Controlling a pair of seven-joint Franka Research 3 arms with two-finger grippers.
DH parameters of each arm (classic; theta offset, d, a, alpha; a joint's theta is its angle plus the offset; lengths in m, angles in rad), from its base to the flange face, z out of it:
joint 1: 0 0.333 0 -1.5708
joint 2: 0 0 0 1.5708
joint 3: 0 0.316 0.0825 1.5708
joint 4: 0 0 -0.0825 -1.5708
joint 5: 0 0.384 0 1.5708
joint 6: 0 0 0.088 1.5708
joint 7: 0 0.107 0 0
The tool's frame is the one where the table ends.
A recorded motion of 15 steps. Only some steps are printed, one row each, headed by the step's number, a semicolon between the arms.
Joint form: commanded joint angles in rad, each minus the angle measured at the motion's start. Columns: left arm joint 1, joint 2, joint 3, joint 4, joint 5, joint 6, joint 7; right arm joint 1, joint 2, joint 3, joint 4, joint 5, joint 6, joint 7.
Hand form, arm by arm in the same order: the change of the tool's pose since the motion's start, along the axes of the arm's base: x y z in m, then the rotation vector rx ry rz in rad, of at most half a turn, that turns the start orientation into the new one. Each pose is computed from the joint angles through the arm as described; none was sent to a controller.
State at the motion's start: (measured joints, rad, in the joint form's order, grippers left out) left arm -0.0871 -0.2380 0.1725 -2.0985 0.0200 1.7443 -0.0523; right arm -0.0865 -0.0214 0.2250 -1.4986 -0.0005 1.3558 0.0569
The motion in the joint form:
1: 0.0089 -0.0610 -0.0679 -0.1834 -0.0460 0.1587 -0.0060; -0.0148 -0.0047 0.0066 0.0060 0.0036 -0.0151 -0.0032
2: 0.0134 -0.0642 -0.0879 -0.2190 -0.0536 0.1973 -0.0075; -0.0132 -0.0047 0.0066 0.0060 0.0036 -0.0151 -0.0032
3: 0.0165 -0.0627 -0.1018 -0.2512 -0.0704 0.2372 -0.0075; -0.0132 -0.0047 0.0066 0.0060 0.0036 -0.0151 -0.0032
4: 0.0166 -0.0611 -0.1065 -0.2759 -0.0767 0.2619 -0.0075; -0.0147 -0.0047 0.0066 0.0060 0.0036 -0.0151 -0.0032
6: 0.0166 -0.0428 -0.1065 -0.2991 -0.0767 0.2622 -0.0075; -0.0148 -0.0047 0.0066 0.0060 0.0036 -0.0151 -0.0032
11: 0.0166 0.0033 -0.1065 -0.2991 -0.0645 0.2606 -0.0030; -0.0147 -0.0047 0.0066 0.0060 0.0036 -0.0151 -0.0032
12: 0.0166 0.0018 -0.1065 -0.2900 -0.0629 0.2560 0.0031; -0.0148 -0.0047 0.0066 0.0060 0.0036 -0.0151 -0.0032
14: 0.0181 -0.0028 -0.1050 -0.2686 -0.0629 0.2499 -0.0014; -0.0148 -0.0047 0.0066 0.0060 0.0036 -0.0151 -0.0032
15: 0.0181 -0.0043 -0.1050 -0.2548 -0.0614 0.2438 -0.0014; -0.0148 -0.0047 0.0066 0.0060 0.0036 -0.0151 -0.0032
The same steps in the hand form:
1: -0.0207 -0.0350 -0.0439 -0.0306 -0.0390 -0.0352; -0.0027 -0.0038 0.0039 0.0021 0.0049 -0.0047
2: -0.0237 -0.0431 -0.0556 -0.0313 -0.0454 -0.0441; -0.0028 -0.0030 0.0039 0.0021 0.0049 -0.0031
3: -0.0258 -0.0493 -0.0677 -0.0412 -0.0519 -0.0450; -0.0028 -0.0030 0.0039 0.0021 0.0049 -0.0031
4: -0.0283 -0.0518 -0.0777 -0.0447 -0.0503 -0.0451; -0.0027 -0.0038 0.0039 0.0021 0.0049 -0.0046
6: -0.0321 -0.0521 -0.0962 -0.0441 -0.0091 -0.0446; -0.0027 -0.0038 0.0039 0.0021 0.0049 -0.0047
11: -0.0291 -0.0516 -0.1166 -0.0323 0.0385 -0.0548; -0.0027 -0.0038 0.0039 0.0021 0.0049 -0.0046
12: -0.0273 -0.0515 -0.1123 -0.0319 0.0323 -0.0619; -0.0027 -0.0038 0.0039 0.0021 0.0049 -0.0047
14: -0.0229 -0.0500 -0.1013 -0.0316 0.0126 -0.0547; -0.0027 -0.0038 0.0039 0.0021 0.0049 -0.0047
15: -0.0203 -0.0498 -0.0949 -0.0304 0.0034 -0.0558; -0.0027 -0.0038 0.0039 0.0021 0.0049 -0.0047

